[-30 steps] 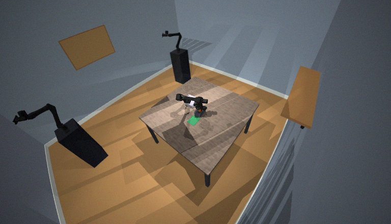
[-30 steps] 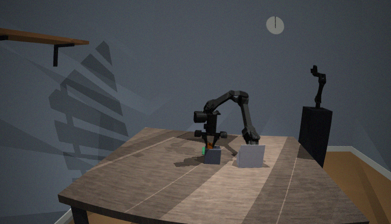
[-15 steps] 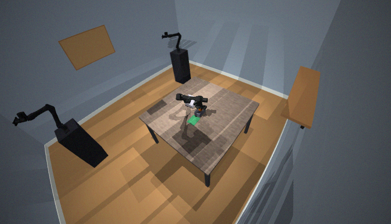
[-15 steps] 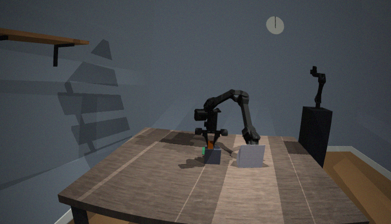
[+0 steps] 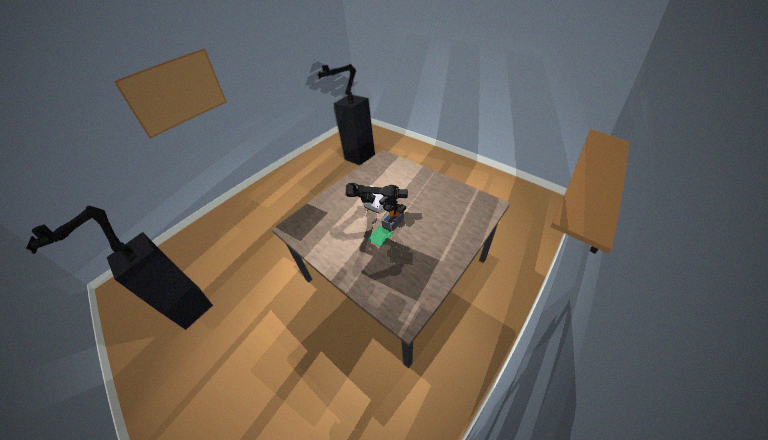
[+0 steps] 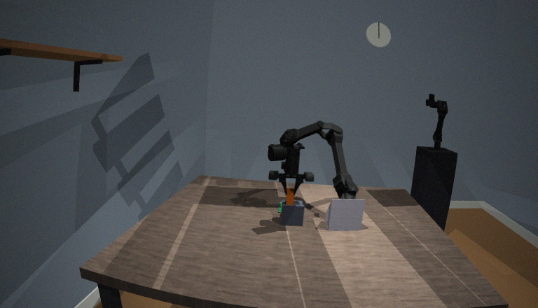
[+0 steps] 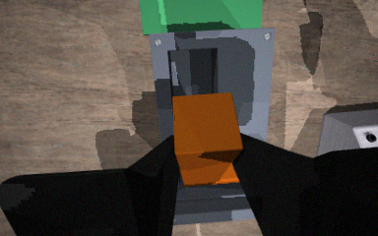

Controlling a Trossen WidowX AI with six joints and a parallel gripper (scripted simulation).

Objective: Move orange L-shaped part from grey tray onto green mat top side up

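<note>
Now: the green mat 10 mm behind my gripper tip, 140 mm to the right of it and 120 mm below it. From my gripper tip the other things lie so: orange L-shaped part (20 mm behind, 30 mm to the left, 30 mm below).
</note>
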